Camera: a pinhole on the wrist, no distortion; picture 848 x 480 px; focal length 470.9 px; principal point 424.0 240.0 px. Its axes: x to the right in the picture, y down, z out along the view. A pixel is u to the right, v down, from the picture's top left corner.
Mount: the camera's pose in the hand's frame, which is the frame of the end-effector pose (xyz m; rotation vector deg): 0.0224 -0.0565 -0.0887 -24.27 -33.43 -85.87
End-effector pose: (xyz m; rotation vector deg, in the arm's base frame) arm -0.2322 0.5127 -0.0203 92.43 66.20 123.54
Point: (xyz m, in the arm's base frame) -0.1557 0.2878 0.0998
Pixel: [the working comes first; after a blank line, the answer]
In the camera's frame: -0.2081 -0.0768 0.2470

27 94
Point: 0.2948 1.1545 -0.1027
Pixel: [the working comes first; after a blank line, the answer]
In the camera's frame: 0.7310 0.1582 0.4881

outside the picture
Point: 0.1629 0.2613 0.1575
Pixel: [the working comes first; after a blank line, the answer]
In the camera's frame: -0.1572 -0.1395 0.5617

292 123
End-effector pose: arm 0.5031 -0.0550 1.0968 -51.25 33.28 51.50
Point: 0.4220 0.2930 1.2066
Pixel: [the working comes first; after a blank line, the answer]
In the camera's frame: 0.1089 0.0457 0.4620

535 287
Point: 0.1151 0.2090 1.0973
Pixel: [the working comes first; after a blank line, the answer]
In the camera's frame: -0.2026 -0.0662 0.5221

241 180
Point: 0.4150 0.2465 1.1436
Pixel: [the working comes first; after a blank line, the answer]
In the camera's frame: 0.0511 0.0641 0.4120

482 313
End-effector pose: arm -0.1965 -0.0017 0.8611 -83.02 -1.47 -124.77
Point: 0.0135 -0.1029 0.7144
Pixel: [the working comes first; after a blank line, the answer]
In the camera's frame: -0.1087 -0.1410 0.3196

264 32
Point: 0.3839 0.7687 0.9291
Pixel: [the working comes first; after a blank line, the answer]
In the camera's frame: 0.8168 -0.3843 0.4846

outside the picture
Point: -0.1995 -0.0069 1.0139
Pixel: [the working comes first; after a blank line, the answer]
In the camera's frame: 0.0719 0.1268 0.1198

outside the picture
